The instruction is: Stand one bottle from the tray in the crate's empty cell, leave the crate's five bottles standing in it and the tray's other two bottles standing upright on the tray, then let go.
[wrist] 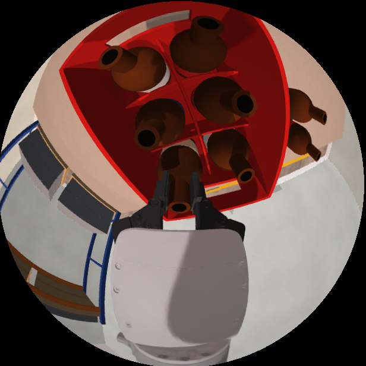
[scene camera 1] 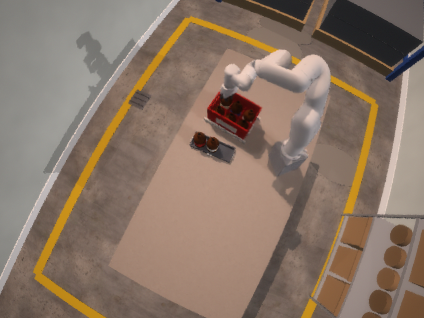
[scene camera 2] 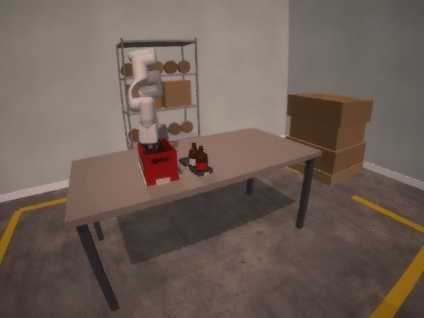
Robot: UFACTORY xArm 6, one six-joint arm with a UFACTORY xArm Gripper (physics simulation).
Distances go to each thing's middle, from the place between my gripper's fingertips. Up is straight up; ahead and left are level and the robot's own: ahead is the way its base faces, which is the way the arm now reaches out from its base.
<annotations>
My hand is 40 mm above the cream-label bottle [wrist: 180,159], 10 mm to the left of it and 10 mm short of it.
</annotations>
